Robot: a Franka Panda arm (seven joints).
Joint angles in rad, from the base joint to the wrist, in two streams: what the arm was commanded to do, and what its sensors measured. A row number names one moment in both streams.
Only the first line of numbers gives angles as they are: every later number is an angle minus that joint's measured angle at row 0.
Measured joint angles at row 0: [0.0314, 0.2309, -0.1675, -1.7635, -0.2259, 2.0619, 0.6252]
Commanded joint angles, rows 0 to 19: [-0.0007, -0.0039, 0.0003, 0.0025, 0.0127, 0.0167, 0.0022]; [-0.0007, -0.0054, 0.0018, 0.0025, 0.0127, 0.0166, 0.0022]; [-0.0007, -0.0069, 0.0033, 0.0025, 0.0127, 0.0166, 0.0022]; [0.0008, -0.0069, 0.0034, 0.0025, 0.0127, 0.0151, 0.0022]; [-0.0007, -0.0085, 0.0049, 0.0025, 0.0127, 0.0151, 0.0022]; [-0.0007, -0.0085, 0.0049, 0.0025, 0.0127, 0.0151, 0.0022]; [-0.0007, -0.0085, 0.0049, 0.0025, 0.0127, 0.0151, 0.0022]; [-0.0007, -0.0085, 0.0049, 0.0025, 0.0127, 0.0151, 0.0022]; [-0.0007, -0.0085, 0.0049, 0.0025, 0.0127, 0.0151, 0.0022]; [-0.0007, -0.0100, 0.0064, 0.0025, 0.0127, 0.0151, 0.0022]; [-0.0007, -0.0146, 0.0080, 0.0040, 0.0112, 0.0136, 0.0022]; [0.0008, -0.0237, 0.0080, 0.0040, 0.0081, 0.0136, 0.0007]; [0.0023, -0.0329, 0.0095, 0.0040, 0.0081, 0.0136, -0.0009]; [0.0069, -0.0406, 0.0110, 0.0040, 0.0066, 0.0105, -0.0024]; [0.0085, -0.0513, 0.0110, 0.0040, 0.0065, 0.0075, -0.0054]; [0.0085, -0.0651, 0.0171, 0.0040, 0.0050, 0.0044, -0.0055]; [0.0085, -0.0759, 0.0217, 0.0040, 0.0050, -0.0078, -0.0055]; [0.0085, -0.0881, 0.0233, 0.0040, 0.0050, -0.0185, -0.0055]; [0.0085, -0.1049, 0.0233, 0.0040, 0.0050, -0.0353, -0.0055]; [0.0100, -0.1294, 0.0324, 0.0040, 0.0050, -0.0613, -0.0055]
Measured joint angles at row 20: [0.0110, -0.0641, 0.0145, 0.0116, 0.0008, -0.0076, 0.0000]
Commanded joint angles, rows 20 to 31: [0.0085, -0.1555, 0.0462, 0.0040, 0.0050, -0.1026, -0.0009]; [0.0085, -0.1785, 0.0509, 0.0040, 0.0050, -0.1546, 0.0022]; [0.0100, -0.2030, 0.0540, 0.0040, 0.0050, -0.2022, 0.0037]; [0.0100, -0.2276, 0.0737, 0.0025, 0.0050, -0.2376, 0.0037]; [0.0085, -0.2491, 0.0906, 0.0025, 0.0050, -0.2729, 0.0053]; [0.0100, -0.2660, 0.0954, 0.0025, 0.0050, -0.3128, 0.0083]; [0.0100, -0.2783, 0.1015, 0.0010, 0.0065, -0.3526, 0.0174]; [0.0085, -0.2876, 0.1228, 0.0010, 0.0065, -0.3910, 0.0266]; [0.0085, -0.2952, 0.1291, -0.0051, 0.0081, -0.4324, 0.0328]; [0.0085, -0.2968, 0.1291, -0.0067, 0.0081, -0.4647, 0.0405]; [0.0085, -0.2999, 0.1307, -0.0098, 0.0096, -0.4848, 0.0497]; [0.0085, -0.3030, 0.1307, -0.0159, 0.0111, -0.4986, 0.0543]
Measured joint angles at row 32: [0.0145, -0.2882, 0.1209, 0.0060, 0.0009, -0.4486, 0.0263]
